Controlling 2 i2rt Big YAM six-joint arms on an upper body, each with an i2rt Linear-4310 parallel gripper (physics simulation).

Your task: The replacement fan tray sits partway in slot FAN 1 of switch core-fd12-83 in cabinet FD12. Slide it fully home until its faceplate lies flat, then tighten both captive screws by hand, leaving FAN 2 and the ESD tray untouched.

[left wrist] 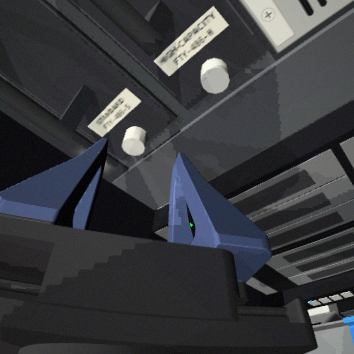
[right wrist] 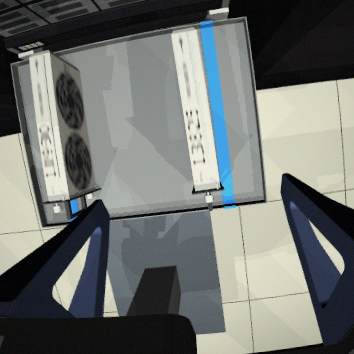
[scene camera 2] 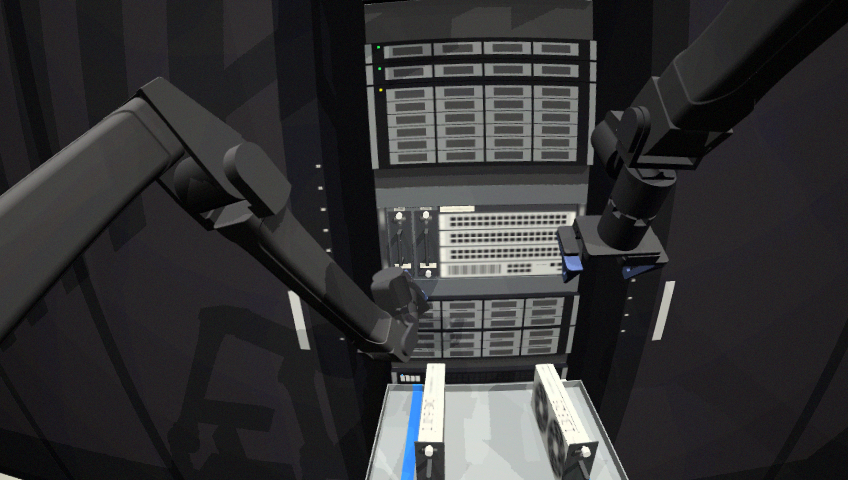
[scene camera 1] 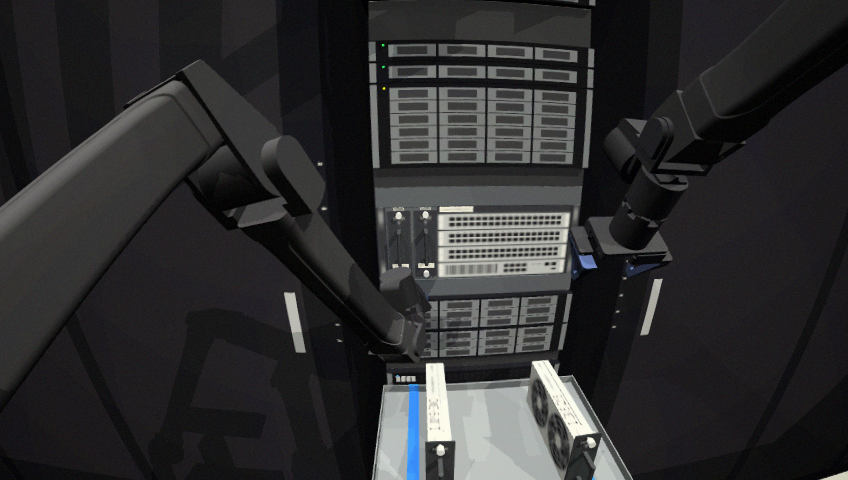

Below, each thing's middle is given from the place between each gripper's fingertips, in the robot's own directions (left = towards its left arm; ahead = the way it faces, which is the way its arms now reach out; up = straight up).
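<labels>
The grey cart tray [scene camera 2: 488, 427] is 320 mm below my left hand, and from that same hand it's 190 mm to the right of it and 220 mm behind it. As for my right hand, that one is 440 mm above the grey cart tray, 130 mm to the right of the tray and 60 mm short of it.
</labels>
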